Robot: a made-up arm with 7 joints.
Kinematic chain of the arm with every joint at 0, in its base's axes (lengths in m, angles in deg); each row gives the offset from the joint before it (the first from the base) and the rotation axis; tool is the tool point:
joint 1: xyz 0 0 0.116 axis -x
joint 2: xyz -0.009 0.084 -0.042 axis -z
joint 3: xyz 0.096 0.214 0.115 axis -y
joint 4: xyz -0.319 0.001 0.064 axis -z
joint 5: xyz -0.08 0.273 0 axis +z
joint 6: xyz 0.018 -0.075 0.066 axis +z
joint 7: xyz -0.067 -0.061 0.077 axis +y
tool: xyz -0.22 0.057 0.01
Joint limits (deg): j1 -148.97..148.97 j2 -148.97..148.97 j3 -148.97..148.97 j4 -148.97..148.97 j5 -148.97..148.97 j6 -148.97..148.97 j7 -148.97..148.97
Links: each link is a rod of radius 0.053 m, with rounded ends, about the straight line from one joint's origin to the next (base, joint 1, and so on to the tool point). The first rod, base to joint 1, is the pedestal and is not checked.
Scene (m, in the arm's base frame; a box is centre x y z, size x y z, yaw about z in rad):
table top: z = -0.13
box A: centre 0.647 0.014 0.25 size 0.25 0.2 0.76 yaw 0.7
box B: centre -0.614 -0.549 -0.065 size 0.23 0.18 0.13 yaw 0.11
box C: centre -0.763 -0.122 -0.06 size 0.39 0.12 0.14 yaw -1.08
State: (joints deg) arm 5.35 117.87 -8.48 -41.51 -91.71 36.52 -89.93
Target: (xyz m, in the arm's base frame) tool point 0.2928 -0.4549 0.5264
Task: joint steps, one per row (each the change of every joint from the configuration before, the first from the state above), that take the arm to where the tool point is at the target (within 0.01 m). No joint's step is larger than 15 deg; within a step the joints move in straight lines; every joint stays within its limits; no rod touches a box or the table.
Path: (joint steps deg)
1: 4.04 -2.94 -14.81 2.86 10.92 2.60 1.86
2: 4.05 -2.94 -14.82 2.86 10.93 2.60 1.85
3: 4.04 -2.94 -14.81 2.86 10.92 2.60 1.86
4: 4.04 -2.94 -14.81 2.86 10.93 2.59 1.85
5: 4.05 -2.94 -14.82 2.86 10.92 2.60 1.86
6: 4.04 -2.93 -14.81 2.85 10.93 2.60 1.85
7: 4.04 -2.94 -14.81 2.86 10.92 2.60 1.86
8: 4.05 -2.94 -14.81 2.86 10.93 2.60 1.85
9: -12.20 9.10 10.28 -2.23 -13.78 -3.40 -6.11
10: -12.20 9.10 10.29 -2.23 -13.79 -3.39 -6.12
11: -12.20 9.10 10.29 -2.24 -13.78 -3.40 -6.12
12: -12.20 9.11 10.29 -2.23 -13.78 -3.40 -6.11
13: -12.20 9.10 10.29 -2.23 -13.78 -3.39 -6.12
14: -12.19 9.10 10.29 -2.23 -13.78 -3.40 -6.12

